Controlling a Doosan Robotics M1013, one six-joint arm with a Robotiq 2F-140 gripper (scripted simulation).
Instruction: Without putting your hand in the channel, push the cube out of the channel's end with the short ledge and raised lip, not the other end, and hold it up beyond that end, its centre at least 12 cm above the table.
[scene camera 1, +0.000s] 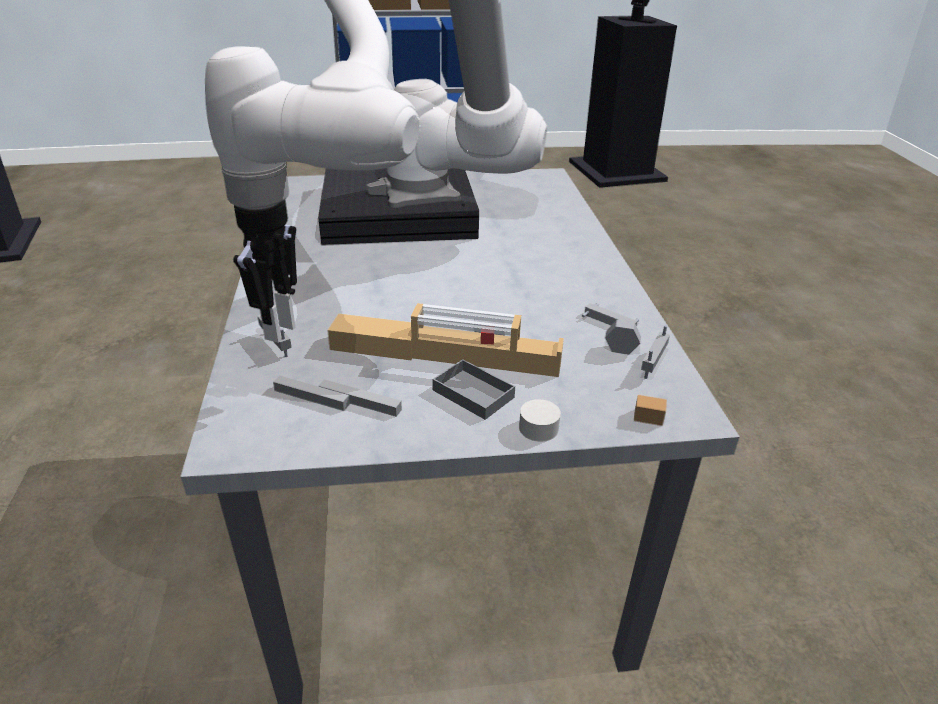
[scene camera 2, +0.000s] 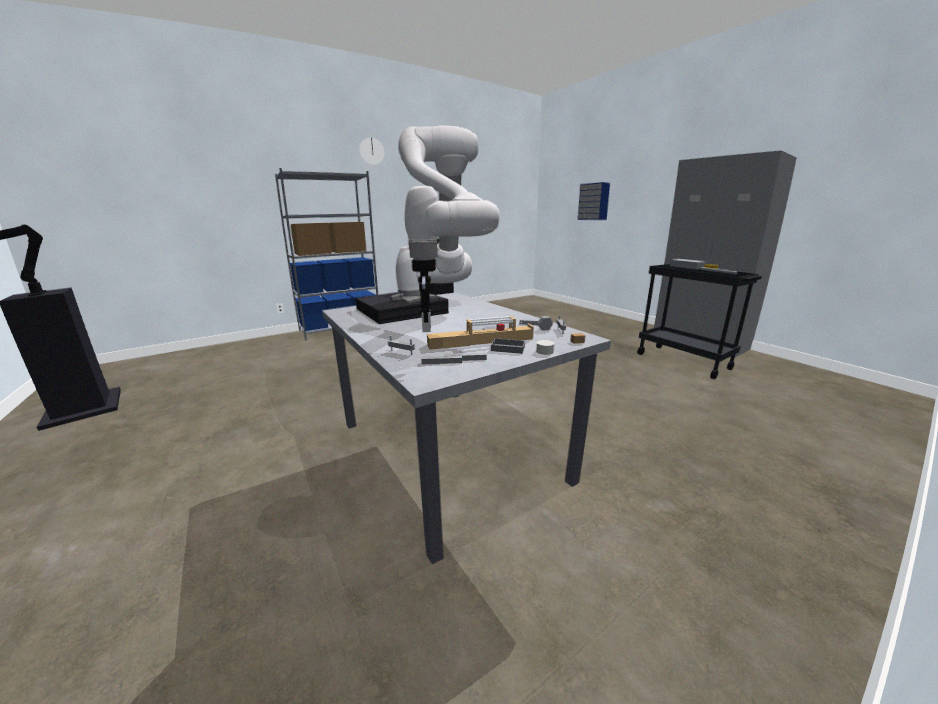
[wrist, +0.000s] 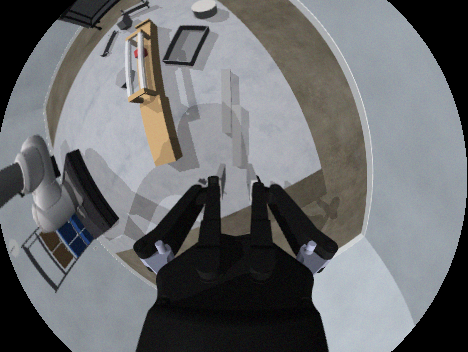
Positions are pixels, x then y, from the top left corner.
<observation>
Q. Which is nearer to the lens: the grey hexagonal piece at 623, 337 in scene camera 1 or the tan block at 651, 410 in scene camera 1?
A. The tan block.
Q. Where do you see a tan wooden channel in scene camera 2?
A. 459, 338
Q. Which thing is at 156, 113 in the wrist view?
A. A tan wooden channel.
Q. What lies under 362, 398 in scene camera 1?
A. A grey push rod.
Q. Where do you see a white disc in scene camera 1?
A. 539, 421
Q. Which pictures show the gripper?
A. Scene camera 1, scene camera 2 and the wrist view: all of them.
</observation>
